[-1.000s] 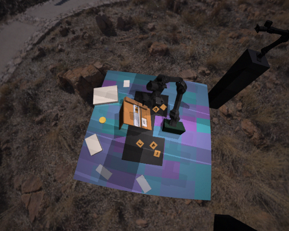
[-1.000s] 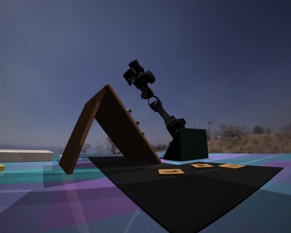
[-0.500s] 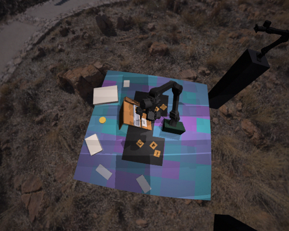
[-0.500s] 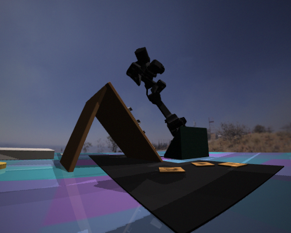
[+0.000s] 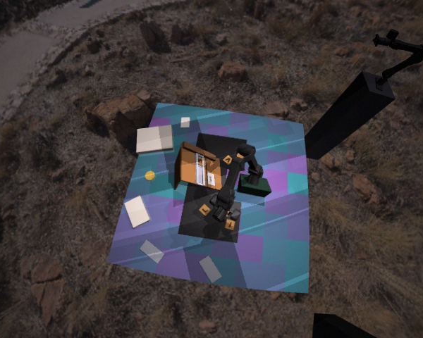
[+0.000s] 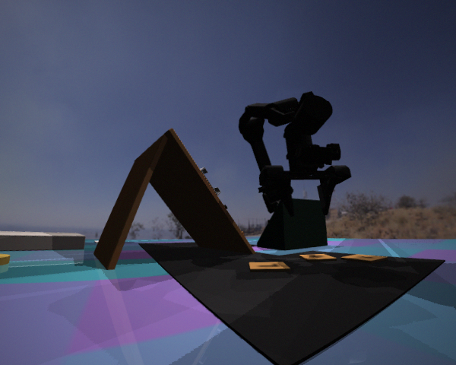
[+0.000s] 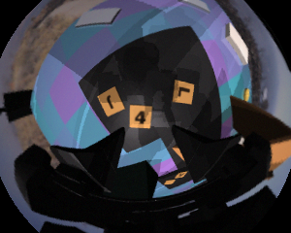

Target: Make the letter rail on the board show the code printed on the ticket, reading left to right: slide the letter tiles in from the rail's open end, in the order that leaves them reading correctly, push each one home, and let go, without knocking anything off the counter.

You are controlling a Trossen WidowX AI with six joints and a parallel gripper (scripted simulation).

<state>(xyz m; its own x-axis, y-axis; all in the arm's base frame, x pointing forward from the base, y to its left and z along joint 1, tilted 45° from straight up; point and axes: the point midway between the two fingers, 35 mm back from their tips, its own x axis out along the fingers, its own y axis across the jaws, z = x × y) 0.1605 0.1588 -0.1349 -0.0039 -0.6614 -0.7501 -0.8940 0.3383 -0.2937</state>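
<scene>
Right now the letter tile is 8 cm below my gripper tip and 2 cm behind it. Also, from my gripper tip: white slab 56 cm ahead, 11 cm to the left, 8 cm below; then black mat 20 cm to the right, 9 cm below, 4 cm ahead; then white ticket 19 cm to the right, 11 cm ahead.
</scene>
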